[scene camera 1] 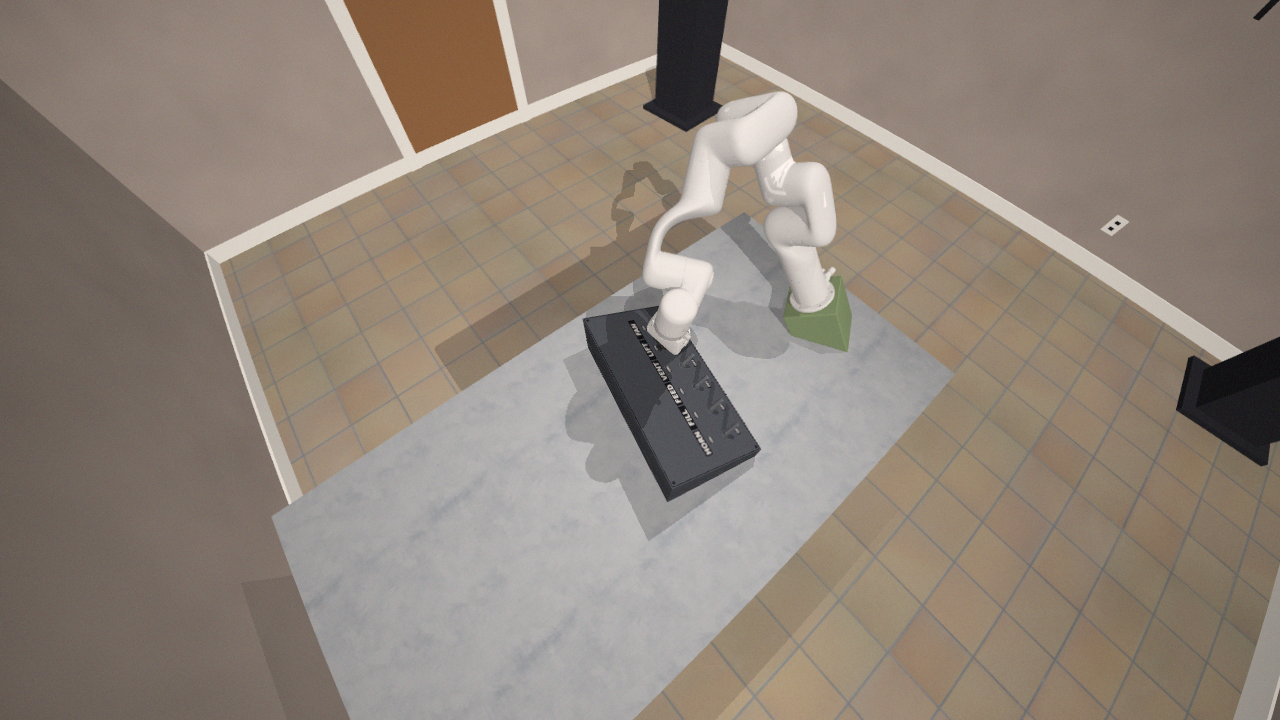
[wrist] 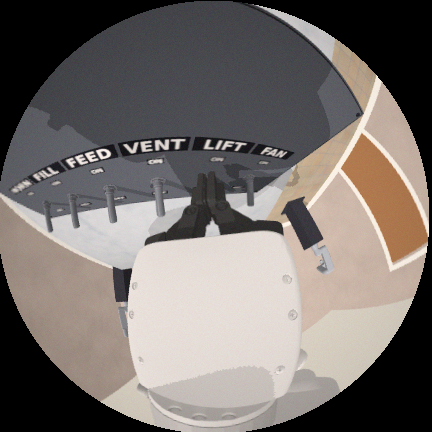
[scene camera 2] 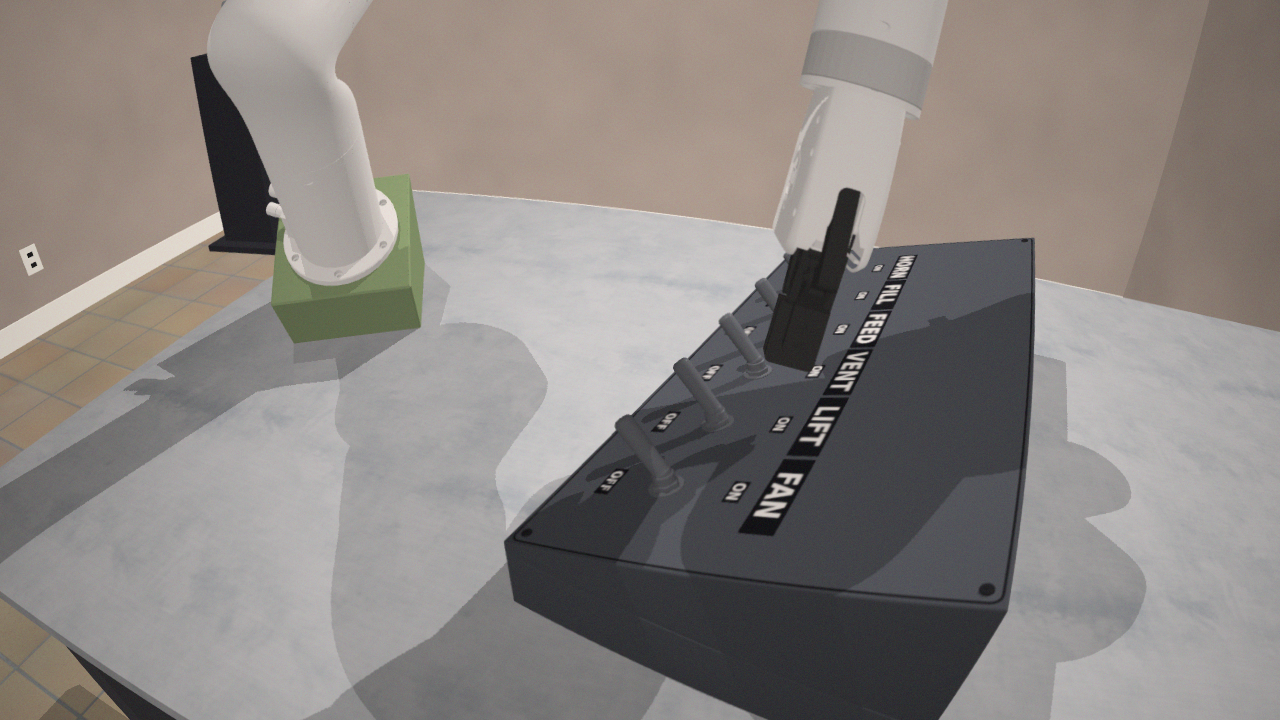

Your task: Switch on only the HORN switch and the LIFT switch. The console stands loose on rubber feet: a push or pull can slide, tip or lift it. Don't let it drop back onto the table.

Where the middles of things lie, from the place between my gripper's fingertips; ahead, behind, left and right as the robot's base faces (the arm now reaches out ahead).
Labels:
My gripper is now 80 mm to the right of the dark console (scene camera 2: 768, 536), 60 mm short of it and 60 mm above it.

